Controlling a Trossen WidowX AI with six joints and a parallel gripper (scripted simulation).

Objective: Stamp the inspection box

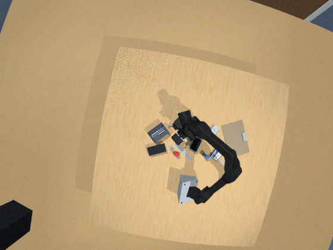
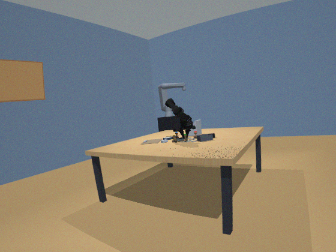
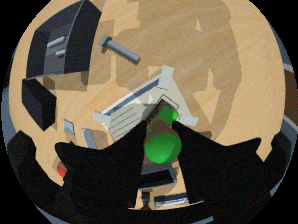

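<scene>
My gripper tip is now right at the green stamp. The rest, counted from my gripper tip: yellow-knobbed stamp 9 cm to the right, 4 cm ahead; then pale ruler 13 cm behind, 4 cm to the right, 2 cm below; then inspection card 3 cm below, 2 cm behind.
</scene>
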